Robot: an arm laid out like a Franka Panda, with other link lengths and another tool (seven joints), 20 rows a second.
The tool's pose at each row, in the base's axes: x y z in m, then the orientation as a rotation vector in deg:
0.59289 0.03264 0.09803 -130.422 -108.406 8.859
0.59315 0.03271 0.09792 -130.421 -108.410 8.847
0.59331 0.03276 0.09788 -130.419 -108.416 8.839
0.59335 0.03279 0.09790 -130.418 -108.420 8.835
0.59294 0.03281 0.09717 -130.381 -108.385 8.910
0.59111 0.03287 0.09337 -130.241 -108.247 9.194
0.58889 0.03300 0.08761 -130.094 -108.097 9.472
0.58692 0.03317 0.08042 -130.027 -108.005 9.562
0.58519 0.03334 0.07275 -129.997 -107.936 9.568
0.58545 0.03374 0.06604 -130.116 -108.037 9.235
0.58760 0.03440 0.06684 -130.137 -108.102 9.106
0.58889 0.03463 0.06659 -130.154 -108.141 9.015
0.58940 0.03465 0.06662 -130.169 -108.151 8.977
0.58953 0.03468 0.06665 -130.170 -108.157 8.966
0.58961 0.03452 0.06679 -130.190 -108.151 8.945
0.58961 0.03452 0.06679 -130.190 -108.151 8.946
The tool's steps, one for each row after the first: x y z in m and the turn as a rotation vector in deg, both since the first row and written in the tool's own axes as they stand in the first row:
0.00011 0.00026 0.00006 -0.006 0.005 -0.003
0.00019 0.00041 0.00007 -0.011 0.008 -0.007
0.00023 0.00044 0.00005 -0.014 0.009 -0.010
0.00015 0.00019 0.00084 0.055 -0.001 -0.006
-0.00026 -0.00082 0.00492 0.320 -0.036 0.013
-0.00074 -0.00182 0.01099 0.593 -0.059 0.035
-0.00118 -0.00229 0.01842 0.715 -0.040 0.054
-0.00159 -0.00244 0.02628 0.770 0.000 0.074
-0.00137 -0.00091 0.03282 0.518 0.088 0.059
-0.00029 0.00089 0.03167 0.422 0.121 0.030
0.00016 0.00214 0.03168 0.357 0.146 0.013
0.00028 0.00262 0.03156 0.328 0.156 0.013
0.00033 0.00274 0.03150 0.320 0.159 0.010
0.00020 0.00281 0.03134 0.303 0.165 0.021
0.00020 0.00281 0.03134 0.303 0.164 0.021

